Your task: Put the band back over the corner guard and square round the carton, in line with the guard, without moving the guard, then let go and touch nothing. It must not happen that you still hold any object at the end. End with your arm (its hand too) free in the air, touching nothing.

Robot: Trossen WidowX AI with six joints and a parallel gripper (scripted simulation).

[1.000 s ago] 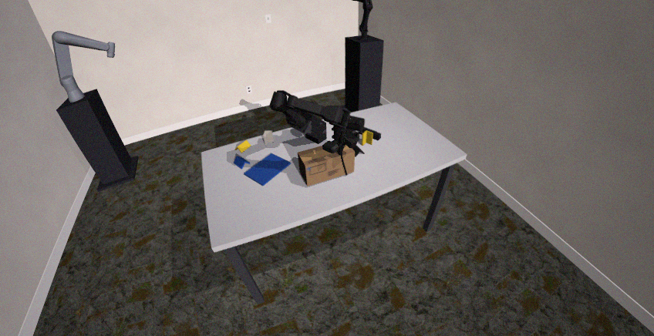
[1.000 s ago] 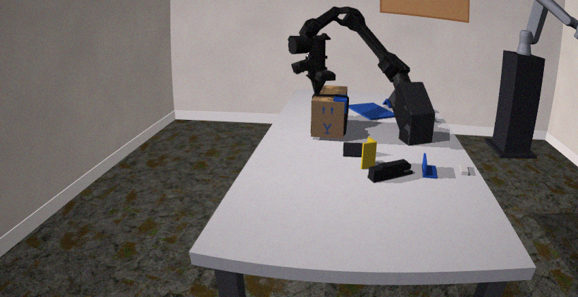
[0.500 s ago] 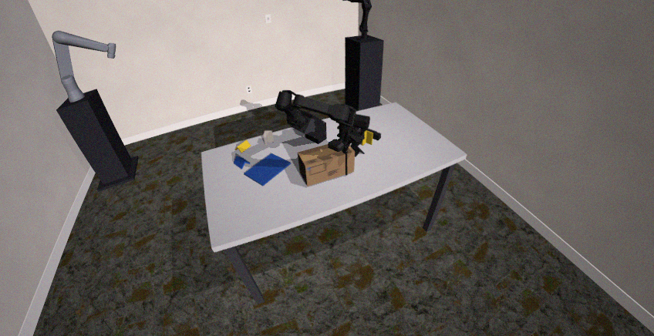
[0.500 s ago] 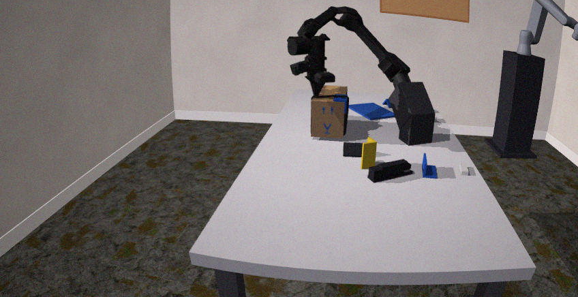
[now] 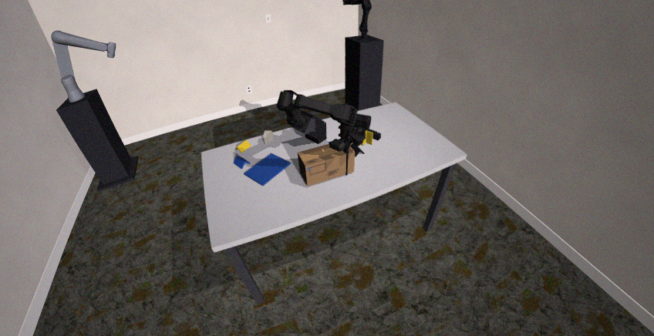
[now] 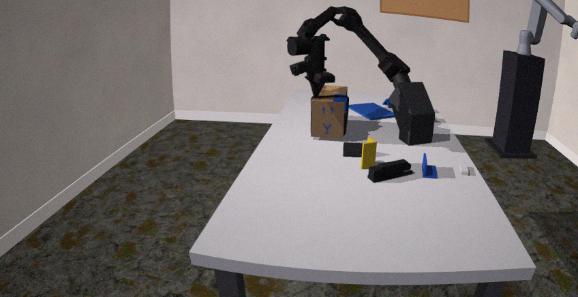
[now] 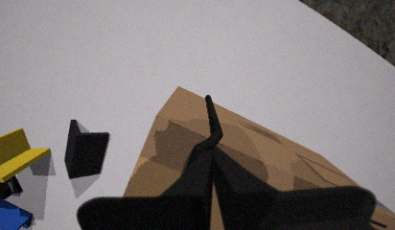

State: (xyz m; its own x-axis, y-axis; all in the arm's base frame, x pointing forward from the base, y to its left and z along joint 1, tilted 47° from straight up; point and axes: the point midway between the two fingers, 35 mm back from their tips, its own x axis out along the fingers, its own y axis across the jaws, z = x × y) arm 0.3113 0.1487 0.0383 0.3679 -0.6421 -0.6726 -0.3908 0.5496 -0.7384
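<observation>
The brown carton lies 5 cm behind my hand, 8 cm to the right of it and 10 cm below it. Also, from my hand: yellow corner guard 18 cm behind, 24 cm to the left, 13 cm below; blue flat sheet 24 cm behind, 34 cm to the right, 17 cm below; black stapler 24 cm behind, 31 cm to the left, 15 cm below.
</observation>
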